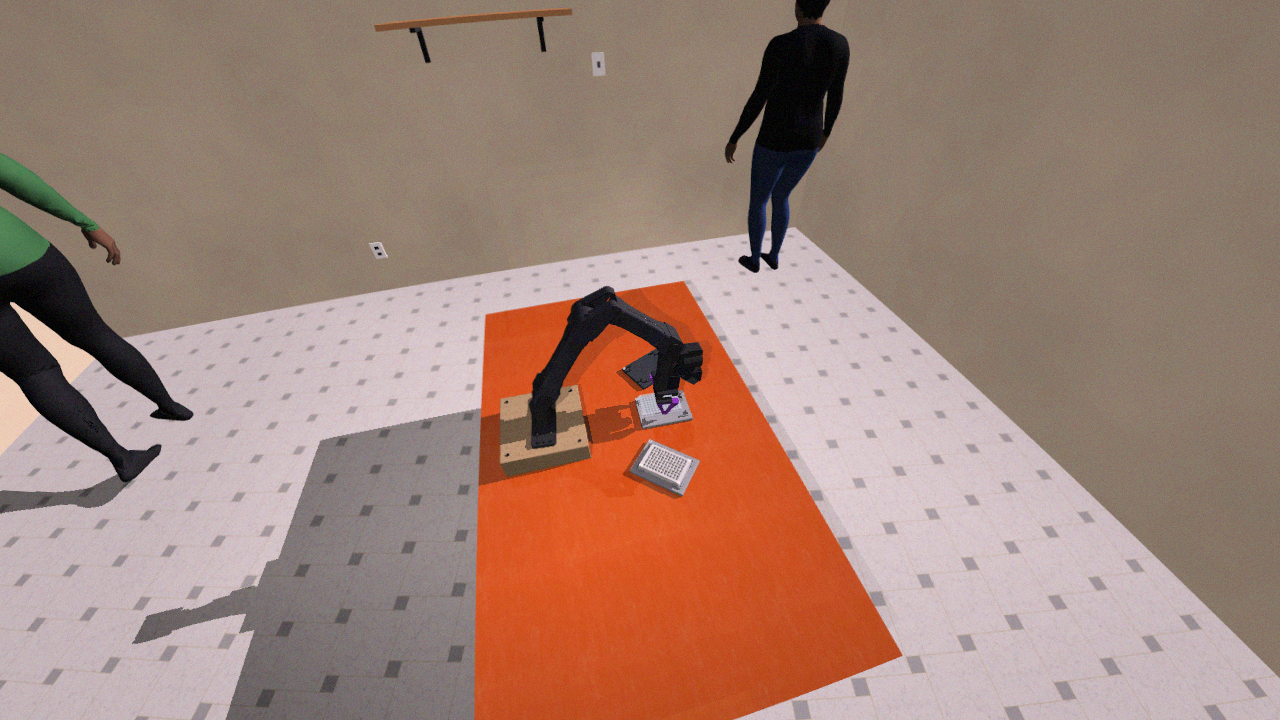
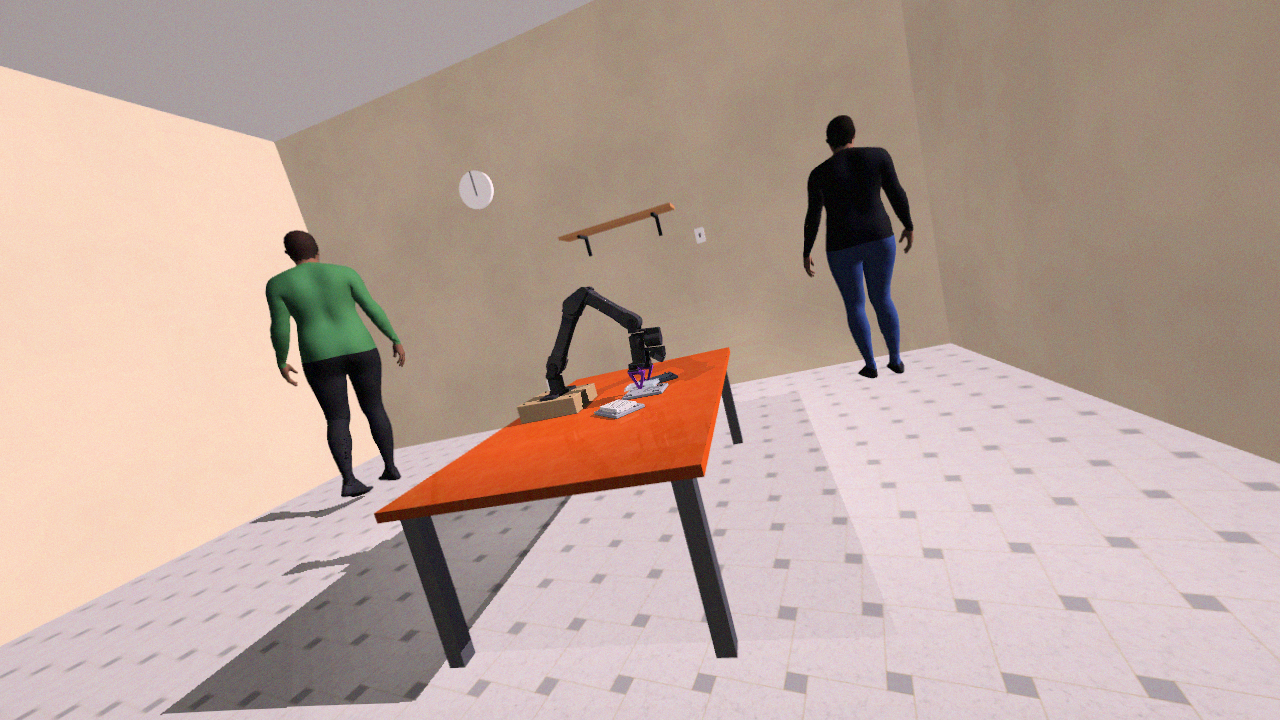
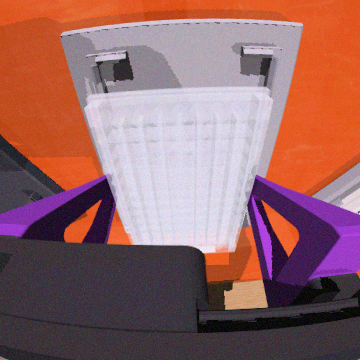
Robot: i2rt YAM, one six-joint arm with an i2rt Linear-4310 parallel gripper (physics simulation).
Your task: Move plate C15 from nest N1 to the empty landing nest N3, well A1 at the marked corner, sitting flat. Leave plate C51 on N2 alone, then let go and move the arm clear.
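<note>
My gripper (image 1: 666, 405) (image 2: 640, 377) (image 3: 181, 180) has purple fingers and is shut on the two long sides of plate C15 (image 3: 178, 153), a clear white well plate. The plate hangs level just above a light grey nest (image 3: 178, 53) (image 1: 645, 412) with two corner stops showing past its far end. I cannot tell whether the plate touches the nest. A dark, empty nest (image 1: 640, 367) (image 2: 666, 376) (image 3: 18, 175) lies beside it, further from the arm's base. Plate C51 (image 1: 663, 465) (image 2: 619, 407) (image 3: 351, 205) sits on its own grey nest on the other side.
The arm's wooden base block (image 1: 543, 443) (image 2: 555, 405) stands on the orange table (image 1: 626, 582) (image 2: 573, 447). A person in green (image 1: 36, 295) (image 2: 326, 357) and a person in black (image 1: 787, 125) (image 2: 859, 242) stand on the floor away from the table.
</note>
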